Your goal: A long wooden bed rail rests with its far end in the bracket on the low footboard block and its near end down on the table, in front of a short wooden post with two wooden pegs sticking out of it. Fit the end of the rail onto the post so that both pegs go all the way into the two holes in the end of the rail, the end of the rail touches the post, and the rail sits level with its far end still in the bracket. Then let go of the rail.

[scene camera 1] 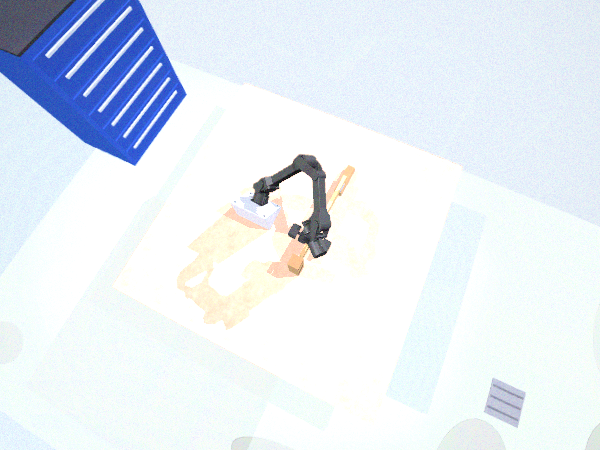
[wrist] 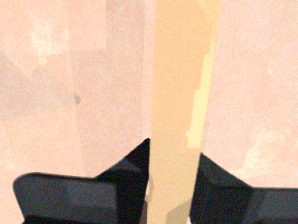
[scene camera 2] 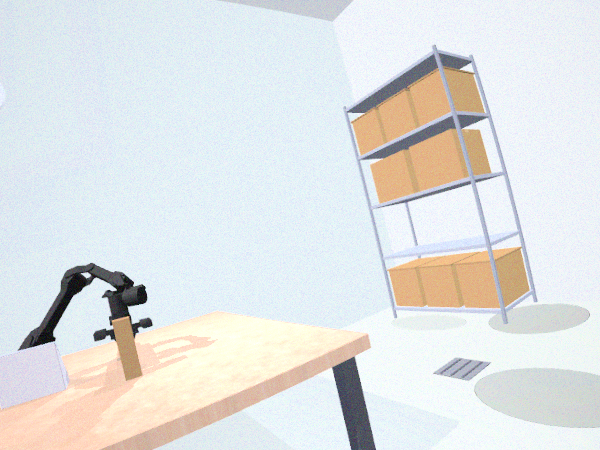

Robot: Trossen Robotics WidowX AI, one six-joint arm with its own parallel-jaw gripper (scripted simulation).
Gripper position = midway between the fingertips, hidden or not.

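Note:
The gripper (wrist: 165, 145) holds a long wooden rail (wrist: 184, 49).

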